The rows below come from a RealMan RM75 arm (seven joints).
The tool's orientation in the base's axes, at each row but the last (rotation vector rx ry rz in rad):
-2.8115, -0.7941, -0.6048
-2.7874, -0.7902, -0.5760
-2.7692, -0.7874, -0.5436
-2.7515, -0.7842, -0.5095
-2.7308, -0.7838, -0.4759
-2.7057, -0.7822, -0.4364
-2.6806, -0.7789, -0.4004
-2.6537, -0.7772, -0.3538
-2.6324, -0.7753, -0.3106
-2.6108, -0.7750, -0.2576
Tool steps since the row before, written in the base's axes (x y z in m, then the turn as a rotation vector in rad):
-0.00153, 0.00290, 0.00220, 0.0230, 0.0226, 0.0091
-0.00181, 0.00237, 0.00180, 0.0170, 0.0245, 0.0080
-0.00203, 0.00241, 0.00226, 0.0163, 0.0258, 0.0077
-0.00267, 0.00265, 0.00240, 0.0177, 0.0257, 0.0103
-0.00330, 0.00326, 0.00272, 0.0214, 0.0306, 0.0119
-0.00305, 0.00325, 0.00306, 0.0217, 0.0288, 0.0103
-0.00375, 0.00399, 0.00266, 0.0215, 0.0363, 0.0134
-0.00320, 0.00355, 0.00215, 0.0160, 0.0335, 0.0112
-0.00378, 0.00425, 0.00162, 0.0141, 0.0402, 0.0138
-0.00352, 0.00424, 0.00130, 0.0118, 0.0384, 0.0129
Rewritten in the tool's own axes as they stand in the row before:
0.00109, -0.00336, -0.00177, 0.0323, -0.0073, 0.0053
0.00043, -0.00309, -0.00154, 0.0280, -0.0120, 0.0049
0.00043, -0.00334, -0.00193, 0.0279, -0.0135, 0.0054
0.00004, -0.00396, -0.00206, 0.0300, -0.0130, 0.0034
-0.00010, -0.00491, -0.00218, 0.0359, -0.0152, 0.0044
0.00017, -0.00491, -0.00226, 0.0347, -0.0133, 0.0053
-0.00025, -0.00588, -0.00157, 0.0391, -0.0201, 0.0053
-0.00024, -0.00514, -0.00098, 0.0326, -0.0204, 0.0054
-0.00059, -0.00588, -0.00009, 0.0350, -0.0274, 0.0056
-0.00051, -0.00562, 0.00043, 0.0319, -0.0270, 0.0055

